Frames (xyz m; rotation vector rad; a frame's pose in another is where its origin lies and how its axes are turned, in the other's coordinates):
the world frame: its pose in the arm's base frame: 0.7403 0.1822 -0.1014 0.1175 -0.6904 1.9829
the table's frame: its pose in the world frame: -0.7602 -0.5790 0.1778 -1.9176 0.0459 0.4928
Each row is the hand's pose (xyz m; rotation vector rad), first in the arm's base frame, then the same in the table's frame.
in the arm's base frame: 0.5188 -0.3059 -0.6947 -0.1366 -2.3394 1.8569
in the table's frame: 0.6168 -0.2102 1.0898 0.5926 -0.6619 -0.5177
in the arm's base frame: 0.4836 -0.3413 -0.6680 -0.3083 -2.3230 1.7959
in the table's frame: 0.6053 -0.2642 1.1026 0.5613 -0.5730 -0.4332
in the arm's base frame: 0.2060 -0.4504 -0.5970 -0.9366 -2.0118 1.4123
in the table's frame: 0.6640 -0.5319 1.2400 0.5066 -0.0490 -0.1138
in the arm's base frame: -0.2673 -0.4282 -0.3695 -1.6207 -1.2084 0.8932
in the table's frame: 0.9320 -0.9783 1.3121 0.5100 0.7196 0.4696
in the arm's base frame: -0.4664 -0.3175 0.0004 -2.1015 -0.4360 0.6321
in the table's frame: 1.1155 -1.3080 1.0968 0.5061 1.1050 1.1492
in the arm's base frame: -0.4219 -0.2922 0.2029 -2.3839 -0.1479 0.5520
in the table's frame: 1.1019 -1.4034 0.9115 0.4060 1.0968 1.5131
